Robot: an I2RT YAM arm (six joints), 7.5 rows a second.
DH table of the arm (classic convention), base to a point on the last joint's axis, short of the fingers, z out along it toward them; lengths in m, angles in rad. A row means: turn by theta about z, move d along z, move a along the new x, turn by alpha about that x. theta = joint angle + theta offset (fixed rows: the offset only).
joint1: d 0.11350; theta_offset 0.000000; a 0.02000; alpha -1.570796
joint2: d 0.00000; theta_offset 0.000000; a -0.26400; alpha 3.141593
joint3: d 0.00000; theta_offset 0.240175; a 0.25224; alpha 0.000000
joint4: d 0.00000; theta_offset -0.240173; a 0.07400; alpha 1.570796
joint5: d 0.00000; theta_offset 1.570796; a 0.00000; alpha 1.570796
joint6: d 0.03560; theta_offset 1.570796; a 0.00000; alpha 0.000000
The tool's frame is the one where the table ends.
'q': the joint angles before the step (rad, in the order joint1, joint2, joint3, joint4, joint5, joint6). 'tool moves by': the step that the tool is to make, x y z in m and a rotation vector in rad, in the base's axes. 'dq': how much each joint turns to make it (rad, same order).
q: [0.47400 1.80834 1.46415 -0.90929 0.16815 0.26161]
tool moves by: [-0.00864 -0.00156 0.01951 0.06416 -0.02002 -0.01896]
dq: [0.00342 -0.05382 0.00670 -0.01889 -0.03773 0.03740]
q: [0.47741 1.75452 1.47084 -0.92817 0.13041 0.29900]
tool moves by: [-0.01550 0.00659 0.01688 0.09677 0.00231 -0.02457]
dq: [0.03120 -0.05580 -0.00279 -0.01765 -0.05982 0.08400]
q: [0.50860 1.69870 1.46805 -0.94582 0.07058 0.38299]
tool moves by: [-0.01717 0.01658 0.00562 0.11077 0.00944 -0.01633]
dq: [0.06061 -0.04099 -0.03078 0.03413 -0.06035 0.11080]
